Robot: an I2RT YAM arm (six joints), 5 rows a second.
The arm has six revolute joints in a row. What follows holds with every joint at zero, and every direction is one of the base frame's.
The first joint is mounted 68 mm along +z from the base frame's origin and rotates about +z.
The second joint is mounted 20 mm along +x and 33.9 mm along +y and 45.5 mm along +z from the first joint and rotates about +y.
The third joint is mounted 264 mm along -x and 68.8 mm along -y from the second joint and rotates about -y.
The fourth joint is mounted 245 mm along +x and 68.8 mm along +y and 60 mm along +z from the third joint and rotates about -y.
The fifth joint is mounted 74 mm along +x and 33.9 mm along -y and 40.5 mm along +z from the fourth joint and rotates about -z.
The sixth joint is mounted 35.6 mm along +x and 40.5 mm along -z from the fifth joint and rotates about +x.
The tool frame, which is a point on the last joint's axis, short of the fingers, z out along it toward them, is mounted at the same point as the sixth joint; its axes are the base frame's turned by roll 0, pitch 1.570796 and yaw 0 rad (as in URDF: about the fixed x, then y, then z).
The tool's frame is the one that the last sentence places.
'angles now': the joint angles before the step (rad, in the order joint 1, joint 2, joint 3, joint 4, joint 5, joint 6). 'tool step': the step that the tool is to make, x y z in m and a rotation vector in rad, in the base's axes. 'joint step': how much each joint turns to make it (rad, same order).
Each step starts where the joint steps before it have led.
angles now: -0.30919, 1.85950, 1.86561, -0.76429, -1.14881, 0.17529
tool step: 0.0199, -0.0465, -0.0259, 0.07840, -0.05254, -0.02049
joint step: -0.09083, 0.10057, -0.00021, 0.18308, -0.11334, 0.06437
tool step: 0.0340, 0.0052, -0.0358, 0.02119, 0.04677, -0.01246
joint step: 0.03967, 0.10488, -0.00003, 0.15184, 0.04005, 0.10376
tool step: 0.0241, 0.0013, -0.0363, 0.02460, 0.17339, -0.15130
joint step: 0.02481, 0.08463, 0.00062, 0.07605, 0.16367, 0.17972
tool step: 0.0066, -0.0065, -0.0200, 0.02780, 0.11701, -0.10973
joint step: -0.00451, 0.03927, -0.00063, 0.00678, 0.09123, 0.10194
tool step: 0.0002, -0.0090, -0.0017, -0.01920, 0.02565, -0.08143
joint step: -0.01384, 0.00347, 0.00067, 0.01301, 0.06972, 0.03461
